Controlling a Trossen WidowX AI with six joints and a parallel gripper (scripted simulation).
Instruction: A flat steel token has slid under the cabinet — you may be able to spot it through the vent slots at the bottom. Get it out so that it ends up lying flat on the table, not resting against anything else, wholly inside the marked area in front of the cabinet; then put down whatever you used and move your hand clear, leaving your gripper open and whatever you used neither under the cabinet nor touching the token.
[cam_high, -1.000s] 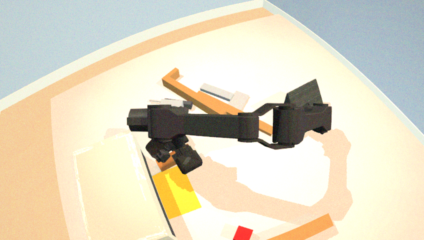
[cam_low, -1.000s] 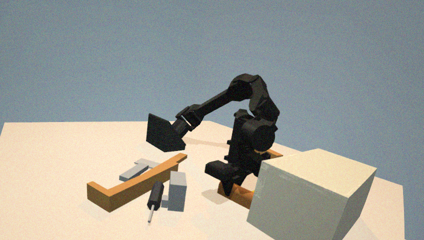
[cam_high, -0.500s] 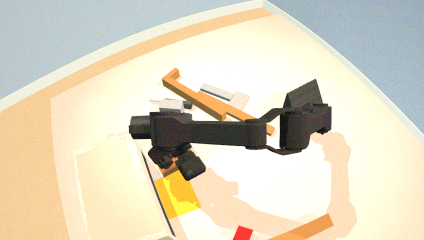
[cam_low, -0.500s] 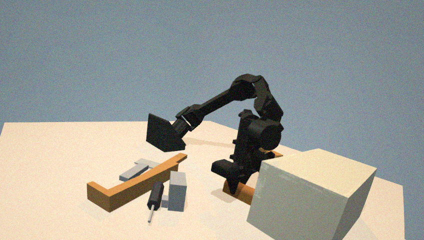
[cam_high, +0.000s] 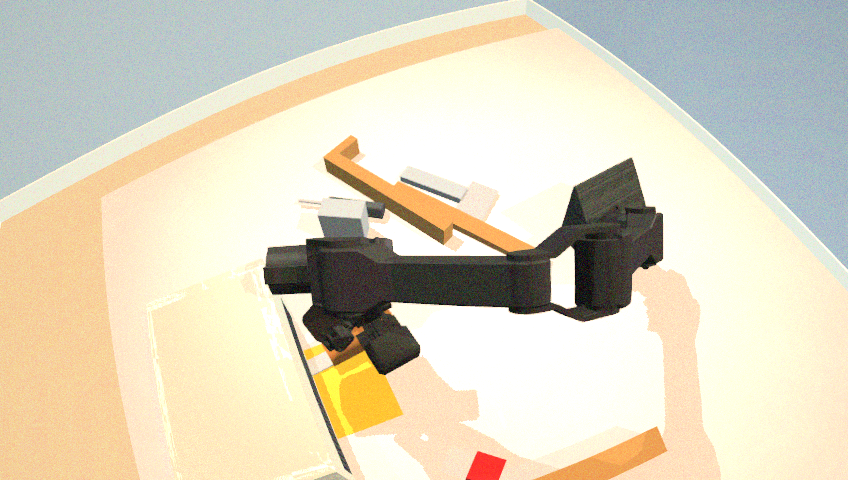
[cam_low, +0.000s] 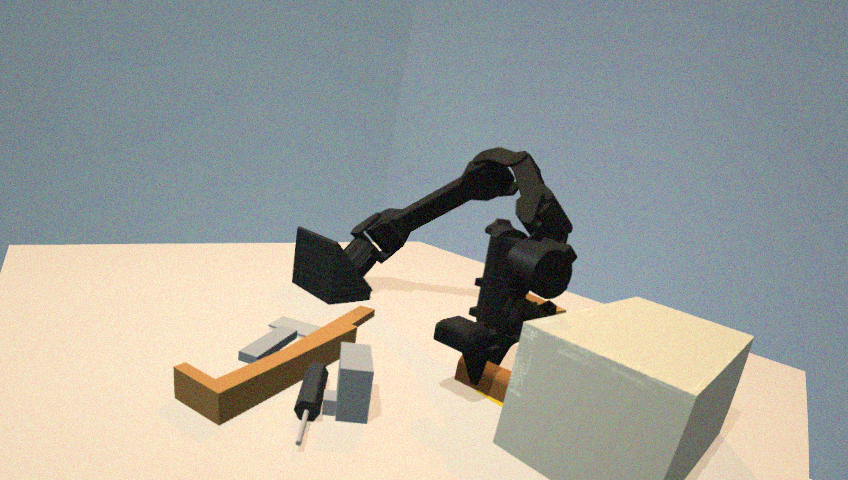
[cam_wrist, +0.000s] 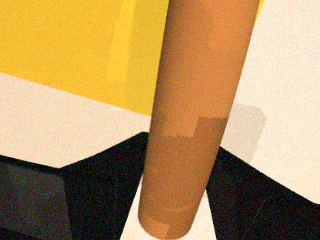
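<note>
Right now the long orange bar is 23 cm behind my gripper tip and 8 cm to the right of it. The rest, counted from my gripper tip: steel token: 23 cm ahead, 2 cm to the left; small grey cube: 21 cm to the right, 7 cm behind; grey block: 19 cm to the right, 6 cm behind, 3 cm above.
</note>
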